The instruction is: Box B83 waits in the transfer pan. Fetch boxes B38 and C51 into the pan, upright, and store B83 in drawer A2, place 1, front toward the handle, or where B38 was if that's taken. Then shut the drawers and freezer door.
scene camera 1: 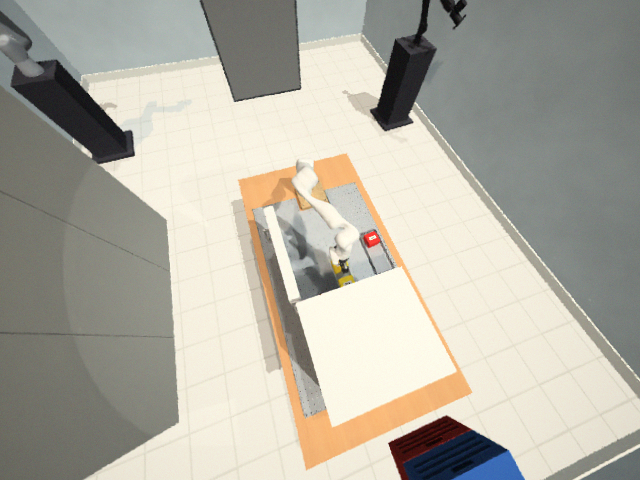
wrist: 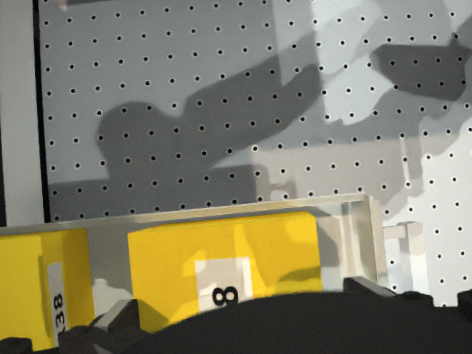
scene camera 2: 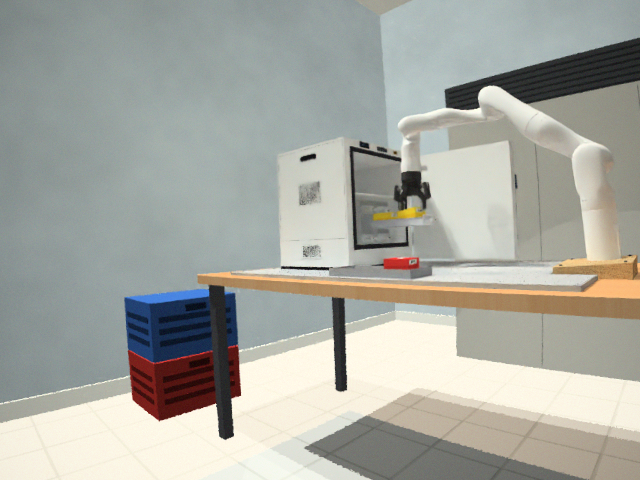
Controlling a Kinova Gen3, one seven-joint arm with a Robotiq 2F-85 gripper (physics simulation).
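Note:
The red box (scene camera 1: pixel 371 238) (scene camera 2: pixel 401 263) sits in the transfer pan (scene camera 2: pixel 356 271) on the table; its label is too small to read. A drawer (scene camera 2: pixel 395 222) (wrist: pixel 374 235) stands pulled out of the freezer and holds two yellow boxes. The nearer box (scene camera 2: pixel 412 212) (wrist: pixel 165 260) shows an "8" on its partly hidden label; the other box (scene camera 2: pixel 383 216) (wrist: pixel 20 285) has a label ending in "38". My gripper (scene camera 1: pixel 343 266) (scene camera 2: pixel 413 205) (wrist: pixel 243 312) is open and points down, its fingers low on either side of the nearer box. Box C51 cannot be identified.
The freezer (scene camera 1: pixel 374 346) (scene camera 2: pixel 312 217) stands at the table's end. Its door (scene camera 1: pixel 281 253) (scene camera 2: pixel 465 201) is wide open, upright along the side opposite the pan. The drawer handle (wrist: pixel 412 250) sticks out beyond the drawer front.

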